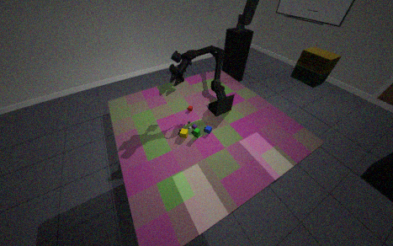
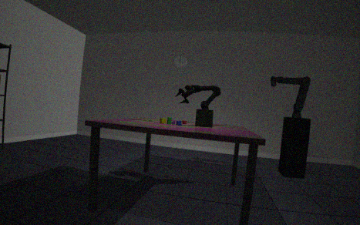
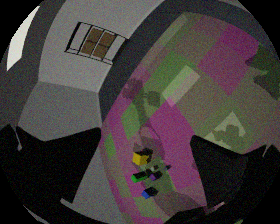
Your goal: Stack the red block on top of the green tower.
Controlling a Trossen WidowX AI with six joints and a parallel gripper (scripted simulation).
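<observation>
The red block lies 24 cm below my gripper tip, 11 cm behind it and 6 cm to the left of it. From my gripper tip the other things lie so: blue block (34 cm to the left, 23 cm below, 12 cm behind); then yellow block (29 cm to the left, 23 cm below, 5 cm ahead).
</observation>
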